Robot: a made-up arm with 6 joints. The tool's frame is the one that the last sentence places. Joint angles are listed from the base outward.
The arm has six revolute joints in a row. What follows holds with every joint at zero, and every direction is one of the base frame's. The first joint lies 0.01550 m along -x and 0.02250 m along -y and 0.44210 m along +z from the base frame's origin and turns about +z. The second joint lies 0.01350 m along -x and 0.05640 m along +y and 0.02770 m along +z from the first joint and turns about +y. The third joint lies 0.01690 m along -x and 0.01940 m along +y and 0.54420 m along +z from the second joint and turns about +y. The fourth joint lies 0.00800 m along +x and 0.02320 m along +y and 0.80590 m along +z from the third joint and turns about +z. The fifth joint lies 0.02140 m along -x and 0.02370 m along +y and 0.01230 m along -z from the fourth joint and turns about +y. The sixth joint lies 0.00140 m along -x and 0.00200 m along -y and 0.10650 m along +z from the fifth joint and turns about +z. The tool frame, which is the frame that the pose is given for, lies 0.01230 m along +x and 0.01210 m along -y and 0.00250 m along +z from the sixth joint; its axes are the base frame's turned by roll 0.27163, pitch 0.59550 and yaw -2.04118 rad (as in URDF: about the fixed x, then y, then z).
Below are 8 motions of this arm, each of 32 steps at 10 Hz.
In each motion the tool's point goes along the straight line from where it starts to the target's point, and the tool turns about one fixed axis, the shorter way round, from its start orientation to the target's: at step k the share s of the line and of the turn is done. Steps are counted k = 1, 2, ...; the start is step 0. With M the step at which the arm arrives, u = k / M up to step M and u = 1 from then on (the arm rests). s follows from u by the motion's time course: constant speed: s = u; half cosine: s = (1 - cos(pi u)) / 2; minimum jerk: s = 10 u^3 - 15 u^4 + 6 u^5.
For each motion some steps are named. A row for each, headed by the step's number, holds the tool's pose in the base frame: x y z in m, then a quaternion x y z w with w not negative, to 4 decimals.
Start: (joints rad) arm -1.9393 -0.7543 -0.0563 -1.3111 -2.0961 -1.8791
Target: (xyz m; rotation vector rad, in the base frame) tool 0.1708 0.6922 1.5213 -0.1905 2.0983 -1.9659
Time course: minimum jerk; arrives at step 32
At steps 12, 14, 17, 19, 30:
12: 0.4175 0.7477 1.3967 -0.2407 0.6946 -0.6765 0.0434
14: 0.3805 0.7394 1.4154 -0.2148 0.7005 -0.6782 0.0565
17: 0.3211 0.7260 1.4454 -0.1730 0.7086 -0.6796 0.0775
19: 0.2825 0.7174 1.4649 -0.1456 0.7131 -0.6798 0.0910
30: 0.1716 0.6924 1.5209 -0.0661 0.7220 -0.6765 0.1293

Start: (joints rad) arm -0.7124 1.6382 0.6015 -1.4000 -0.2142 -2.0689
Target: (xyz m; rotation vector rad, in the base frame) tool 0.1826 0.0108 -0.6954 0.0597 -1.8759 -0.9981
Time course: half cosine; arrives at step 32
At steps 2, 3, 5, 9, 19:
2: 1.0102 -0.6931 -0.1223 0.5314 0.8176 0.1644 0.1487
3: 1.0002 -0.6847 -0.1292 0.5265 0.8213 0.1687 0.1406
5: 0.9689 -0.6580 -0.1509 0.5107 0.8323 0.1820 0.1153
9: 0.8655 -0.5700 -0.2225 0.4543 0.8615 0.2244 0.0308
19: 0.4791 -0.2414 -0.4900 -0.1985 -0.8705 -0.3533 0.2794

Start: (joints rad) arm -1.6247 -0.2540 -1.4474 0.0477 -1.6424 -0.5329
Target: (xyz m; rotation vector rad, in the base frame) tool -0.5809 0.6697 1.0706 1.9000 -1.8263 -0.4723
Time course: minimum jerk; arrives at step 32
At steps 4, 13, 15, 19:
4: 0.1210 0.8999 0.7730 0.4578 -0.7896 0.3074 0.2692
13: -0.1018 0.8269 0.8675 0.5510 -0.7751 0.1587 0.2655
15: -0.1826 0.8004 0.9017 0.5808 -0.7638 0.1033 0.2621
19: -0.3467 0.7465 0.9713 0.6337 -0.7313 -0.0103 0.2519

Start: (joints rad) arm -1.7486 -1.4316 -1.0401 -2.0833 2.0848 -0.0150
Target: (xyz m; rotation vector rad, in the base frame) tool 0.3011 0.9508 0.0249 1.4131 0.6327 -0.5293
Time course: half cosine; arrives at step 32
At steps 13, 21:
13: 0.2325 0.9507 -0.0266 0.8141 0.1415 -0.3819 0.4140
21: 0.2730 0.9507 0.0038 0.7188 0.2285 -0.3014 0.5833

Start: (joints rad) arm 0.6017 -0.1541 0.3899 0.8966 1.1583 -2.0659
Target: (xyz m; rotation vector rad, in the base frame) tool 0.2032 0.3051 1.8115 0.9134 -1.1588 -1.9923
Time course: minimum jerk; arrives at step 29
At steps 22, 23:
22: 0.1833 0.2936 1.8129 0.3180 -0.4550 -0.7614 0.3350
23: 0.1899 0.2974 1.8124 0.3281 -0.4507 -0.7610 0.3318

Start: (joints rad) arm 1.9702 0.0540 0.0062 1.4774 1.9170 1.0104
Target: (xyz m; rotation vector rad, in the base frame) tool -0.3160 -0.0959 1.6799 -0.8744 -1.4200 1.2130
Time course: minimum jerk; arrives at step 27
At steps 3, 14, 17, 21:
3: -0.1929 -0.0612 1.7547 -0.7310 -0.3747 0.3837 0.4220
14: -0.2580 -0.0795 1.7151 -0.5510 -0.5019 0.4595 0.4831
17: -0.2827 -0.0865 1.7001 -0.4741 -0.5427 0.4814 0.4990
21: -0.3065 -0.0932 1.6857 -0.3959 -0.5779 0.4988 0.5104

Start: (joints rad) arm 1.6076 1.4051 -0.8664 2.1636 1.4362 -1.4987
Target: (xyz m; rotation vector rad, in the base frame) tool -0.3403 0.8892 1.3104 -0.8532 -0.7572 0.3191
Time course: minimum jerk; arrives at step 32
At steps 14, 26, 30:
14: -0.2620 0.8788 1.3068 -0.0594 -0.2981 0.2510 0.9190
26: -0.3341 0.8884 1.3101 -0.3764 -0.3539 0.1593 0.8412
30: -0.3400 0.8892 1.3104 -0.4009 -0.3567 0.1508 0.8302

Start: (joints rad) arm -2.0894 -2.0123 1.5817 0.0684 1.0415 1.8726
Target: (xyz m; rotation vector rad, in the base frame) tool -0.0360 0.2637 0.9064 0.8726 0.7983 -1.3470
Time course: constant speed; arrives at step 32
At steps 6, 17, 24, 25, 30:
6: 0.3929 0.5222 1.0003 0.4976 0.2359 -0.7542 0.3576
17: 0.2115 0.4128 0.9606 0.4549 0.2878 -0.6940 0.4781
24: 0.0960 0.3432 0.9353 0.4222 0.3175 -0.6474 0.5493
25: 0.0795 0.3333 0.9317 0.4172 0.3215 -0.6403 0.5591
30: -0.0030 0.2836 0.9136 0.3911 0.3406 -0.6027 0.6064

